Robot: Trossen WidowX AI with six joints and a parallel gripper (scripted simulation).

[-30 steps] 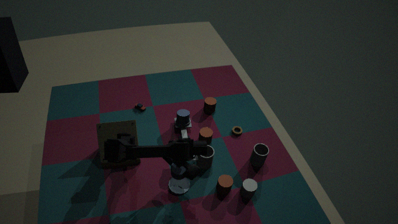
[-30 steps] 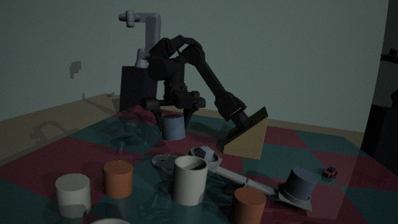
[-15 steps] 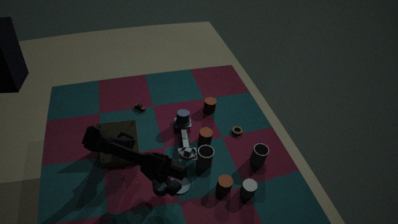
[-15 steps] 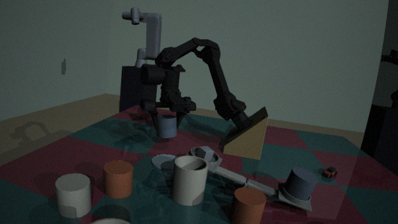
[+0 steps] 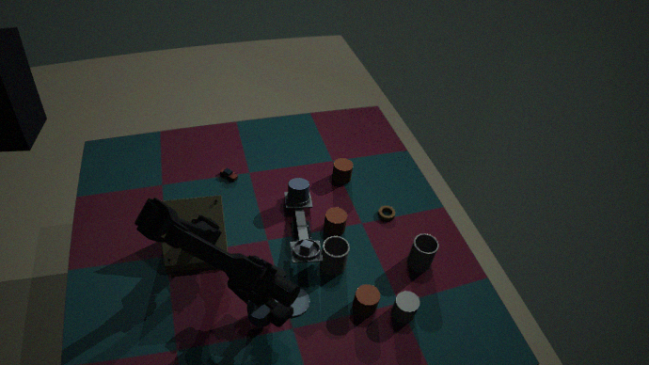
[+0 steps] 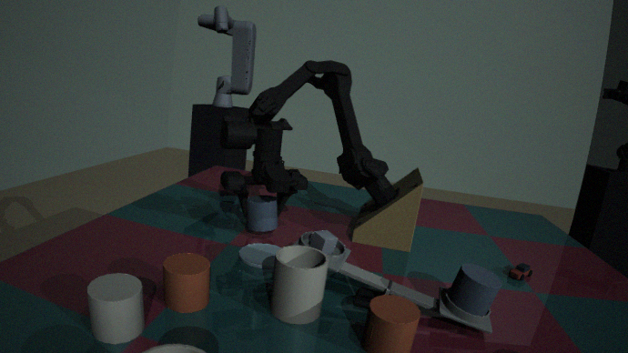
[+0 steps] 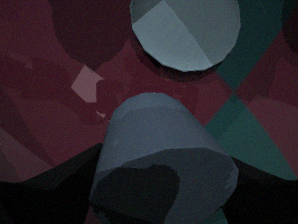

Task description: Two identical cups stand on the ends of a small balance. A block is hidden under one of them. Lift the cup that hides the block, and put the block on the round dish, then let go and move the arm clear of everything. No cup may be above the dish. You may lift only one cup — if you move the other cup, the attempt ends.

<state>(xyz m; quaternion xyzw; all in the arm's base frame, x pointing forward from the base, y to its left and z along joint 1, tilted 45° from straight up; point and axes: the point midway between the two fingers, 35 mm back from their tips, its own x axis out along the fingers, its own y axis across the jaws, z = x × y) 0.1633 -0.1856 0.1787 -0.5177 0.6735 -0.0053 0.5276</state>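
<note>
Right now my gripper tip is 19 cm to the right of the grey block, 15 cm short of it and 4 cm below it. Round my gripper tip: pale round dish (9 cm ahead, 6 cm to the left, 4 cm below); white cylinder (41 cm ahead, 3 cm to the right, 1 cm below); blue-grey cup (2 cm to the right, 1 cm above).
</note>
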